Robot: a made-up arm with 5 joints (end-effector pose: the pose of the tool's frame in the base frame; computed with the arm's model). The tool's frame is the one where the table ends. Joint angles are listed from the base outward.
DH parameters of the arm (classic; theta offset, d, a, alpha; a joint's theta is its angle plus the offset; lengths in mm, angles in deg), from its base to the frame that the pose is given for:
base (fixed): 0 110.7 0 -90
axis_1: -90 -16.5 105.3 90
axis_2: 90 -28.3 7.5 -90
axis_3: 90 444.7 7.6 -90
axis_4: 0 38.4 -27.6 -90
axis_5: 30.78 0 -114.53 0
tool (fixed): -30.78 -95.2 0 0
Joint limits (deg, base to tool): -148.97..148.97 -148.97..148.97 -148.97..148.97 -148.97..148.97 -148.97..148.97
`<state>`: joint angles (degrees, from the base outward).
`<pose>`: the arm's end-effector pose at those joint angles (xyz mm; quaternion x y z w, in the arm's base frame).
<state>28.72 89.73 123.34 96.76 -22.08</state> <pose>5.4 -590.1 294.3 0.5602 0.8254 -0.0248 0.0651</pose>
Working (the frame after each row of the table, in the pose's form):
after base (fixed): 0.0 0.0 110.7 -0.7071 0.0000 0.0000 0.7071
after axis_1: 50.6 -16.5 203.0 0.0000 -0.5096 0.0000 0.8604
after axis_2: 71.8 -16.5 182.9 0.3618 0.6092 -0.6075 0.3589
after axis_3: 70.2 -461.2 188.6 0.0006 -0.7350 -0.0023 0.6780
after axis_4: 31.6 -488.5 188.6 0.7079 0.7028 -0.0118 0.0686
after axis_5: 13.0 -600.9 200.1 0.7592 0.6471 -0.0066 0.0693

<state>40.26 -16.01 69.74 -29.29 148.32</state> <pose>-290.9 101.4 -238.0 0.5250 0.0870 0.4415 0.7224</pose>
Working (the frame after each row of the table, in the pose's form):
after base (fixed): 0.0 0.0 110.7 -0.7071 0.0000 0.0000 0.7071
after axis_1: 68.1 -16.5 191.1 0.0000 -0.4206 0.0000 0.9073
after axis_2: 91.0 -9.3 174.3 -0.6913 -0.6236 0.1485 0.3334
after axis_3: -184.5 106.5 -155.1 0.4581 -0.1531 -0.6542 0.5819
after axis_4: -208.3 111.7 -114.5 0.0596 0.5288 -0.5745 0.6219
after axis_5: -234.8 36.5 -196.7 0.5292 -0.0555 0.6174 0.5793

